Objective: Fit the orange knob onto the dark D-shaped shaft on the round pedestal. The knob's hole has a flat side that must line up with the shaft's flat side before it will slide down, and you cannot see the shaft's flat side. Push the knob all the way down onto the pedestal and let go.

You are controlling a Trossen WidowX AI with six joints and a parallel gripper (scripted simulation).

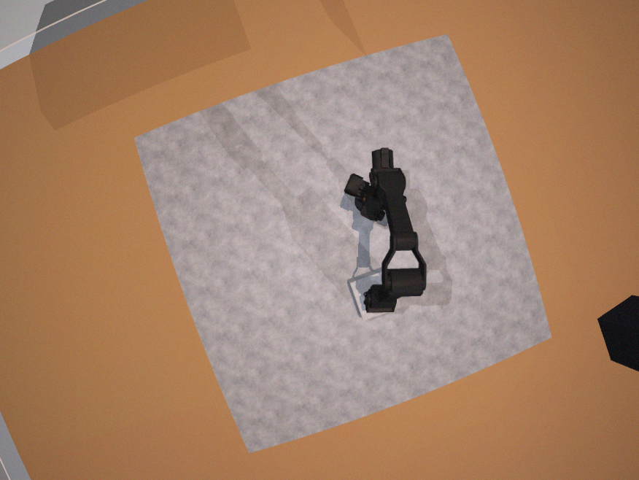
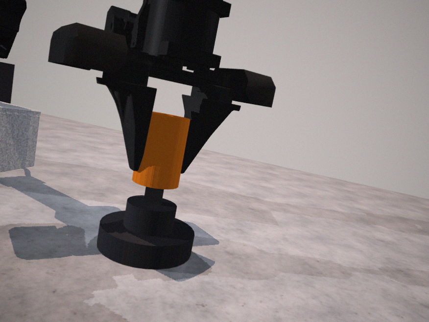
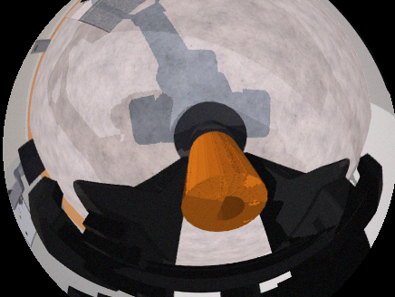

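Now: the orange knob 20 mm above my gripper tip. Also, from my gripper tip: round pedestal 40 mm below.
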